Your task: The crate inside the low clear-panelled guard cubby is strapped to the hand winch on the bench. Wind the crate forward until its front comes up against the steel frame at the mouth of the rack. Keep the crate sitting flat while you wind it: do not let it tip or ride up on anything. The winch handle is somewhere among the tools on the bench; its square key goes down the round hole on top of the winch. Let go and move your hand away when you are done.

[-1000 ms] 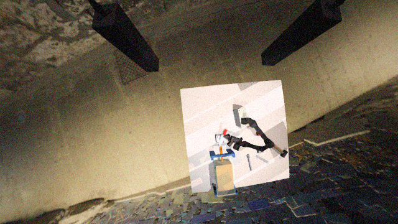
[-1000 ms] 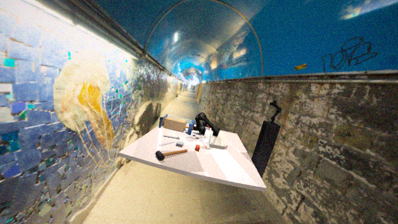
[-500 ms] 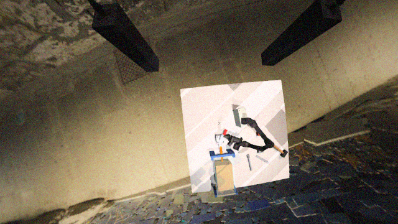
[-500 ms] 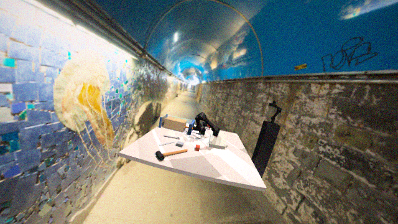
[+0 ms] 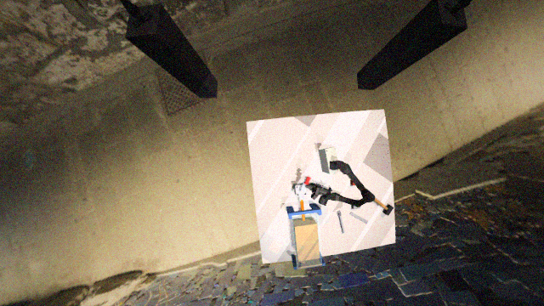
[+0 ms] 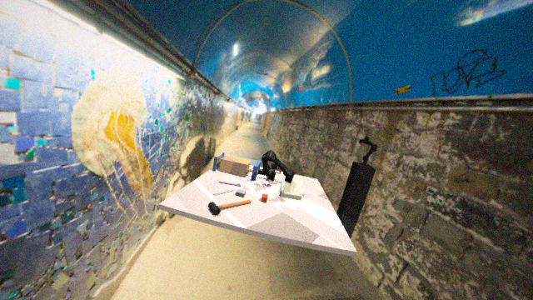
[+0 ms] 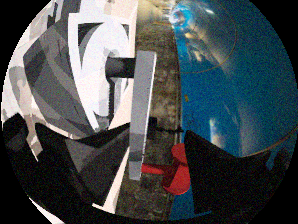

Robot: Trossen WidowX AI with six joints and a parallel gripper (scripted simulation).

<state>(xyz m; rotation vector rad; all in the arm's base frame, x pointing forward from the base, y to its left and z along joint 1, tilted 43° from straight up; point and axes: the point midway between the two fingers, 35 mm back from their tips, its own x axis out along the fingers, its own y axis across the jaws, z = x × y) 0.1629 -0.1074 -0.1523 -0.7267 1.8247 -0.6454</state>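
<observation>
Right now my gripper tip is 10 mm to the right of the winch handle, 10 mm past it and 10 mm above it. The rest, counted from my gripper tip: hand winch: 100 mm below, 40 mm ahead, 20 mm to the right; blue steel frame: 210 mm ahead, 30 mm below, 10 mm to the left; dark red knob: 50 mm behind, 20 mm to the left, 20 mm above.
</observation>
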